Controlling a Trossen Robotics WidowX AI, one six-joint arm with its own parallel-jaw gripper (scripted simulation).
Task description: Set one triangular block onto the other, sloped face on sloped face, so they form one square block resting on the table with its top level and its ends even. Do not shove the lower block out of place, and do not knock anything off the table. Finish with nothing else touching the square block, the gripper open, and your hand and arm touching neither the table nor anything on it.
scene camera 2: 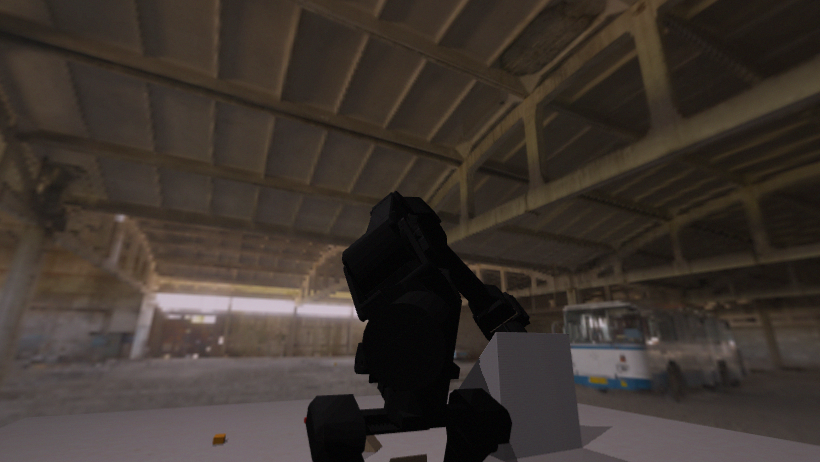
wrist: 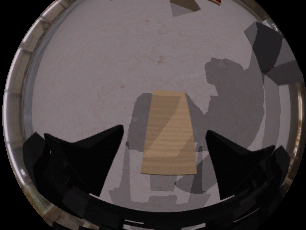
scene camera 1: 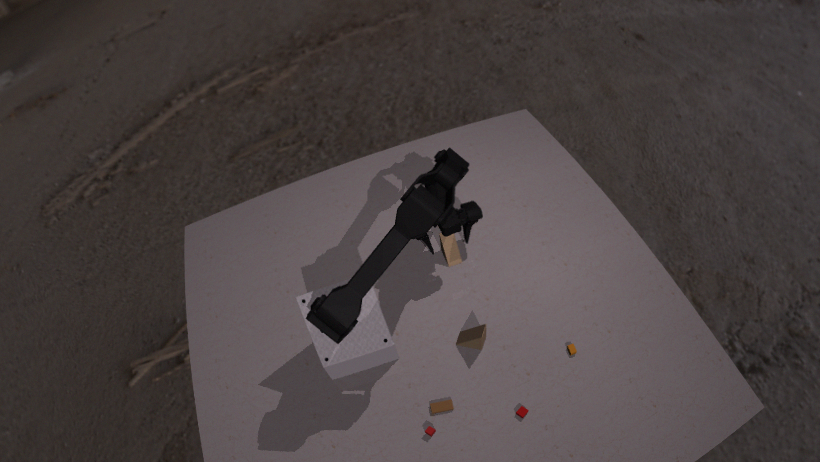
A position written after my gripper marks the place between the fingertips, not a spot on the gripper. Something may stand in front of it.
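My gripper (scene camera 1: 449, 248) open, grasp empty. Wrist view: tan triangular block (wrist: 169, 145), plus my gripper (wrist: 166, 132).
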